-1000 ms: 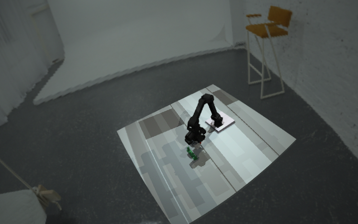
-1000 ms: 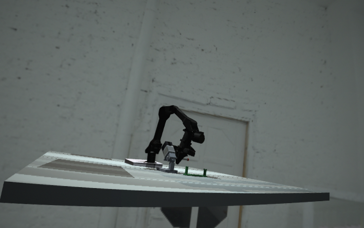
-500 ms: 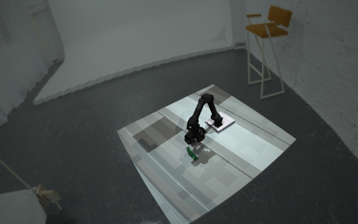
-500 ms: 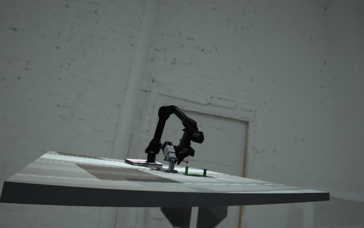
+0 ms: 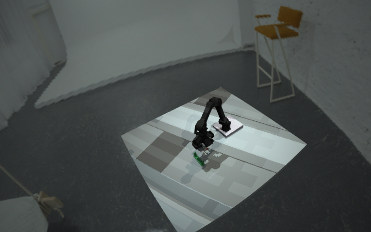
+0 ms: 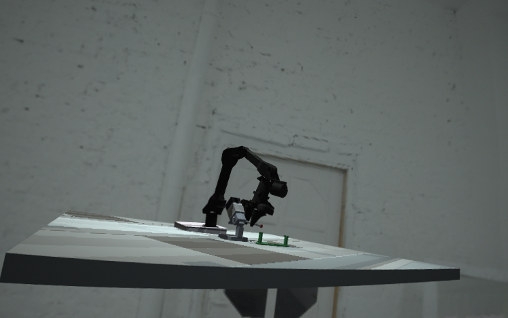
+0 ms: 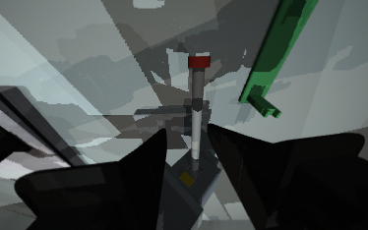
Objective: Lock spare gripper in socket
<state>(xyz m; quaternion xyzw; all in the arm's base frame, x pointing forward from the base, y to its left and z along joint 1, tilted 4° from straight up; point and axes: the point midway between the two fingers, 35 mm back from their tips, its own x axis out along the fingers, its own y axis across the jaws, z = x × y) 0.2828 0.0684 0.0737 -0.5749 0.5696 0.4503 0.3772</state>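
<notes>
Right now my gripper tip is 50 mm to the left of the grey mount stand and 10 mm above it. The rest, counted from my gripper tip: spare gripper (60 mm to the right, 50 mm above, 20 mm behind); green cradle (100 mm ahead, 70 mm to the left, 40 mm below).
</notes>
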